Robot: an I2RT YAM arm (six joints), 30 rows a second.
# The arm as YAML. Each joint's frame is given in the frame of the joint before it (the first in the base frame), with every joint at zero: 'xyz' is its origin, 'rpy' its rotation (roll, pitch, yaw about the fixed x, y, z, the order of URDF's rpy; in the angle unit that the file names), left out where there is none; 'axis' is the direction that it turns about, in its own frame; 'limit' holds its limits. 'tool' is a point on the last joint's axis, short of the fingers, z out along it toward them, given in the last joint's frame.
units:
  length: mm
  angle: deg
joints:
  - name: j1
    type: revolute
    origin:
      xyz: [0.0, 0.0, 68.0]
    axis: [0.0, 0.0, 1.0]
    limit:
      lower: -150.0
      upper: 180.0
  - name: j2
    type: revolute
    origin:
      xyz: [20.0, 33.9, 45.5]
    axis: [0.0, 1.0, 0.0]
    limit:
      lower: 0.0
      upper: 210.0
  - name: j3
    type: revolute
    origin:
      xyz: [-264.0, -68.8, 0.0]
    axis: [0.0, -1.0, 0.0]
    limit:
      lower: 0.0
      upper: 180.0
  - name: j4
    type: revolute
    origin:
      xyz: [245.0, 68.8, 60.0]
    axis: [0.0, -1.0, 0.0]
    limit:
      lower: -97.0
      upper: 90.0
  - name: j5
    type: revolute
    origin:
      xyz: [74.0, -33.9, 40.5]
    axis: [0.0, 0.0, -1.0]
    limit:
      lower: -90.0
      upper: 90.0
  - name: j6
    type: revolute
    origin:
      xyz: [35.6, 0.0, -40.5]
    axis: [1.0, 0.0, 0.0]
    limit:
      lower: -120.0
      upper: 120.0
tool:
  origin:
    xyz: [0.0, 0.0, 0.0]
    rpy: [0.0, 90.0, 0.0]
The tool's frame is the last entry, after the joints.
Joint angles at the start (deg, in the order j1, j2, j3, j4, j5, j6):
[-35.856 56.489 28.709 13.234 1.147 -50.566]
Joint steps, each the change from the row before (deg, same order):
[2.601 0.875 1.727 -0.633 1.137 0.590]
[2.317 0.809 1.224 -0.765 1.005 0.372]
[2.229 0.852 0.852 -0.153 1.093 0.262]
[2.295 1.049 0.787 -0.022 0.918 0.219]
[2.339 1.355 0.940 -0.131 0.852 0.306]
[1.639 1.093 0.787 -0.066 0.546 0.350]
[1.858 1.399 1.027 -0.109 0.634 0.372]
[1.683 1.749 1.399 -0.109 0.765 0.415]
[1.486 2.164 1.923 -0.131 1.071 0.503]
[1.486 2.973 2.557 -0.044 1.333 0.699]
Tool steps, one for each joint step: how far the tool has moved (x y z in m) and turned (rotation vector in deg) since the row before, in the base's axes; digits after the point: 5 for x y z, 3 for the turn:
[0.00907 0.00542 0.00626 0.103 -0.358 1.353]
[0.00754 0.00556 0.00313 0.268 0.224 1.251]
[0.00708 0.00567 0.00177 0.045 0.130 1.105]
[0.00755 0.00616 0.00081 0.099 0.248 1.352]
[0.00837 0.00639 0.00028 0.281 0.437 1.437]
[0.00634 0.00458 0.00038 0.302 0.233 1.019]
[0.00767 0.00530 0.00045 0.324 0.340 1.146]
[0.00873 0.00438 0.00112 0.299 0.321 0.832]
[0.01022 0.00317 0.00226 0.244 0.232 0.316]
[0.01340 0.00257 0.00228 0.341 0.253 0.007]

